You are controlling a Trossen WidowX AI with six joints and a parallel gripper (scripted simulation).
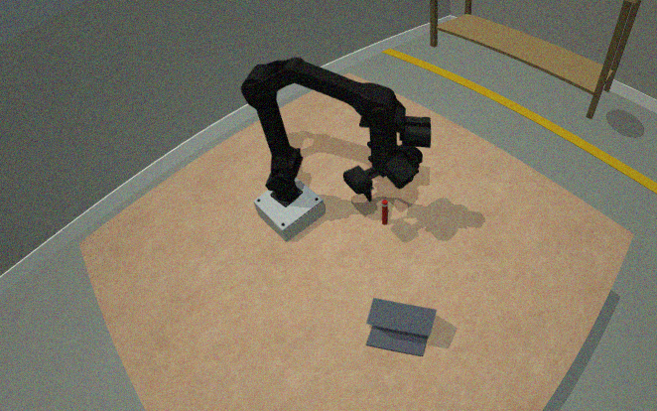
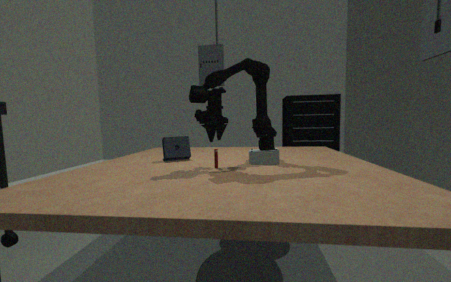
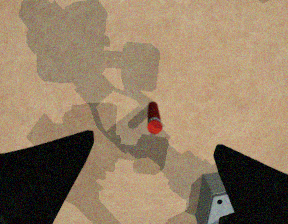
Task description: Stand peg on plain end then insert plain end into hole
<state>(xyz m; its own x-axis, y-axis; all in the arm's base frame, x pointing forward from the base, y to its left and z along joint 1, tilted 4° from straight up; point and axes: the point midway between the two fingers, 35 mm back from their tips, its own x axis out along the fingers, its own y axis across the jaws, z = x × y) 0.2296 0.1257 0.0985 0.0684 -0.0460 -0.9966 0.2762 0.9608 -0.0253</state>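
Now: the red peg 6 cm below my gripper tip. Also, from my gripper tip: grey sloped panel 22 cm ahead, 21 cm to the right, 5 cm below.
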